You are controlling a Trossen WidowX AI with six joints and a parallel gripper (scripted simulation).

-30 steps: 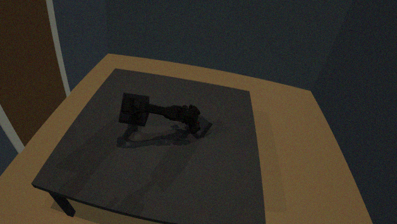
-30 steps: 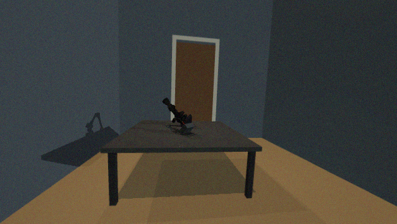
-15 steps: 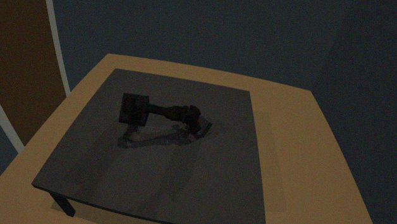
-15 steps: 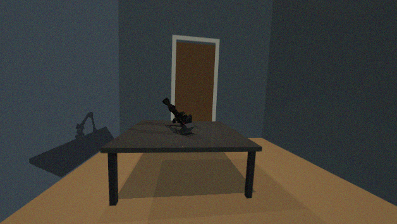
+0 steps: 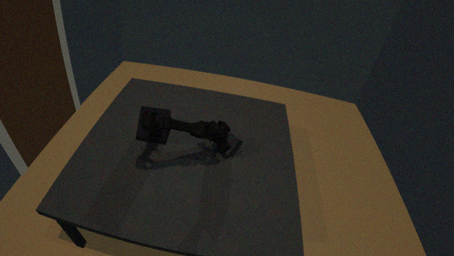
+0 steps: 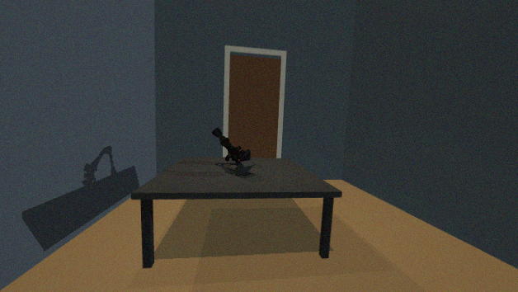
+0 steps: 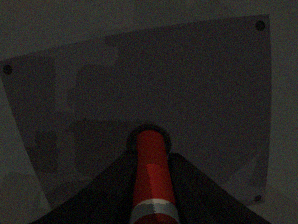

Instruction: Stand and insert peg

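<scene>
Right now the red peg is 1 cm behind my gripper tip, 1 cm to the right of it and 1 cm above it. Also, from my gripper tip: panel: 2 cm ahead, 2 cm to the left, 3 cm below.
</scene>
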